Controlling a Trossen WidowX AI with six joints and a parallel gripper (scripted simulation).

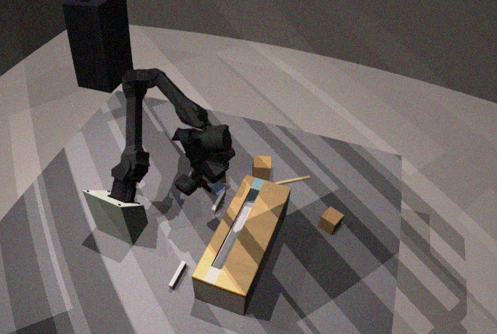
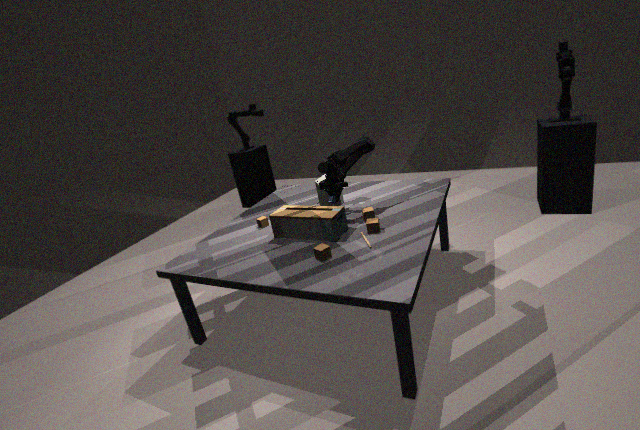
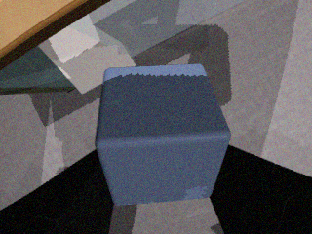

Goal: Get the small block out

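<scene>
Now: gripper tip 1 cm short of the blue block, 1 cm to the left of it and 1 cm below it. The rest, counted from my gripper tip: thin wooden stick 18 cm ahead, 22 cm to the left, 12 cm below; then long tan box 9 cm ahead, 11 cm to the right, 6 cm below.
</scene>
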